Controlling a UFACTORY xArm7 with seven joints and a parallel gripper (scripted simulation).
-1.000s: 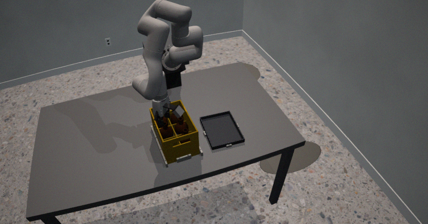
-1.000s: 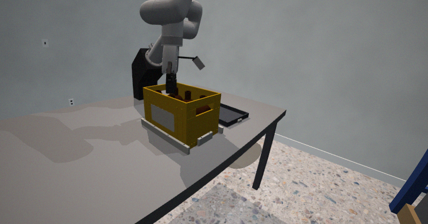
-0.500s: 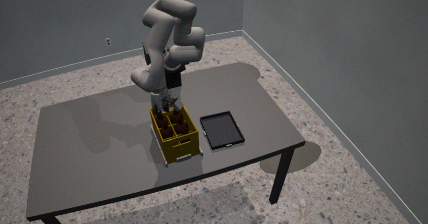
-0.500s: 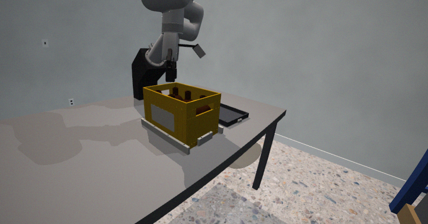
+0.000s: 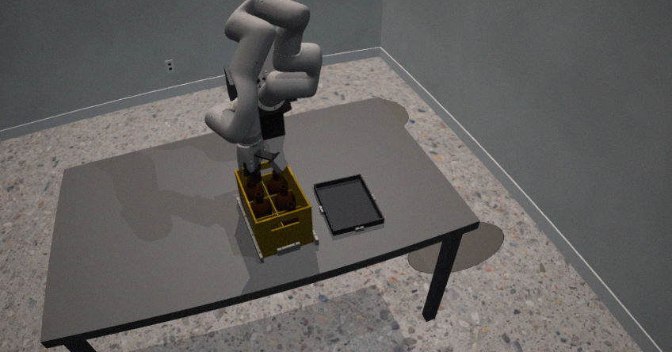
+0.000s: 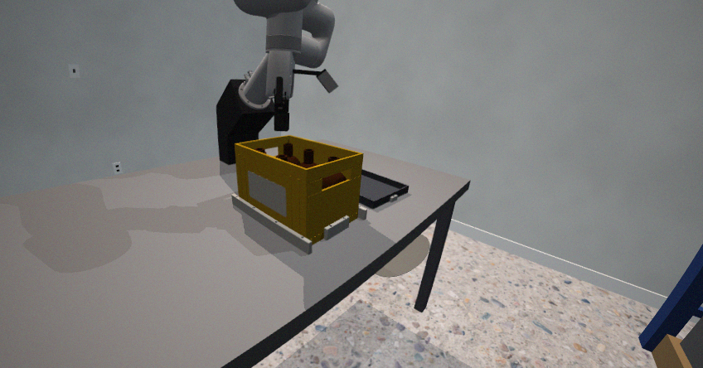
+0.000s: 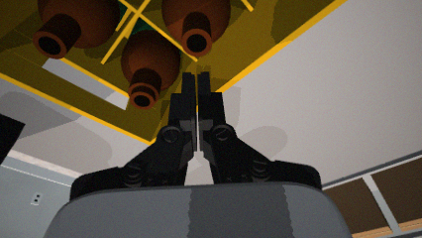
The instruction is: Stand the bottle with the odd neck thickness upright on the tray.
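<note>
Right now the yellow crate is 16 cm below my hand, 4 cm to the left of it and 1 cm ahead of it. From my hand the other things lie so: black tray 30 cm to the left, 23 cm below, 10 cm ahead.
</note>
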